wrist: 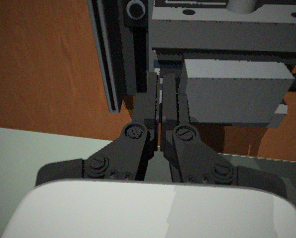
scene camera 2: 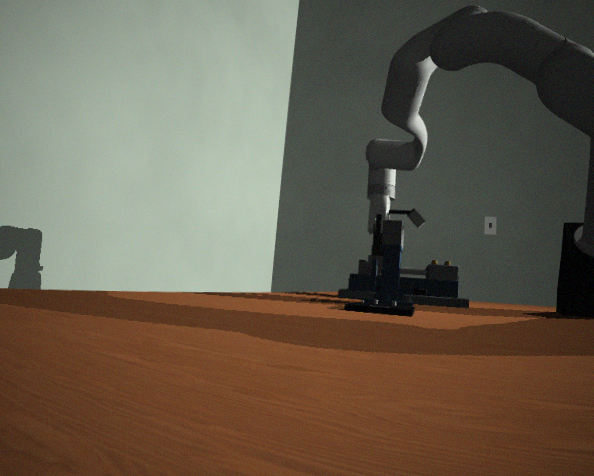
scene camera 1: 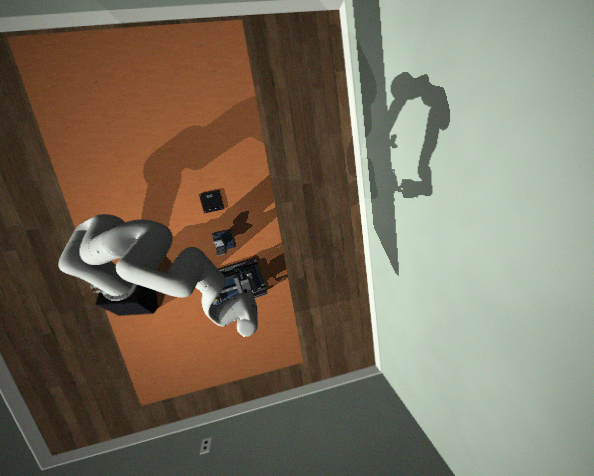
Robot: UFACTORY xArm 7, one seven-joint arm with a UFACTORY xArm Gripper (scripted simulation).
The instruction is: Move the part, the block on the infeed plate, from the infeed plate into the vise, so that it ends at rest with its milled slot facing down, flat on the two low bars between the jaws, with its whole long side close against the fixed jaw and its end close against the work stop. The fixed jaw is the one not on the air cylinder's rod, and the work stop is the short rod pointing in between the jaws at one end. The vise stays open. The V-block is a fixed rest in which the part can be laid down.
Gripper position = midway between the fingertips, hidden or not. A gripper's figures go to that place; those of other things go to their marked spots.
My gripper (wrist: 160,90) is 0.14 m from the lens. A part (wrist: 220,86): 0.13 m from the lens.
